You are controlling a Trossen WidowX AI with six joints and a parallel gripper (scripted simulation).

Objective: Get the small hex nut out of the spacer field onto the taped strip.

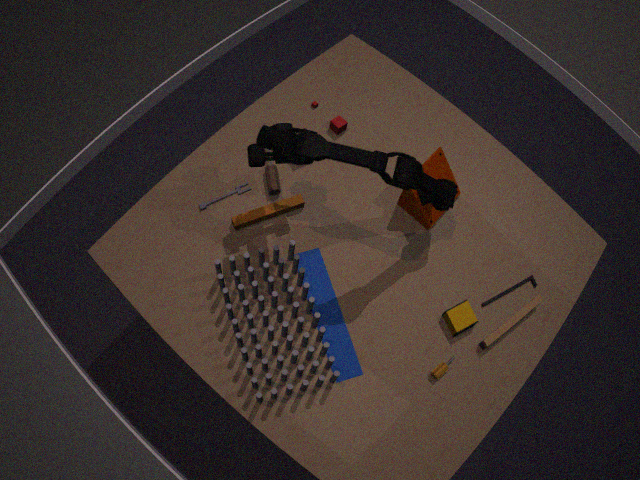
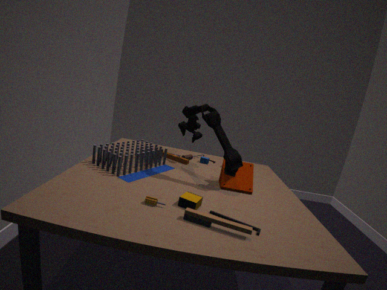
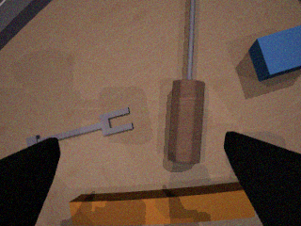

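My gripper tip is now 14 cm above the metal pick tool, 9 cm to the left of it and 8 cm past it. The rest, counted from my gripper tip: grey open-ended wrench 15 cm below, 13 cm ahead, 6 cm to the right; blue block 15 cm behind, 13 cm below, 1 cm to the right; orange bar 14 cm below, 7 cm to the left, 6 cm ahead.
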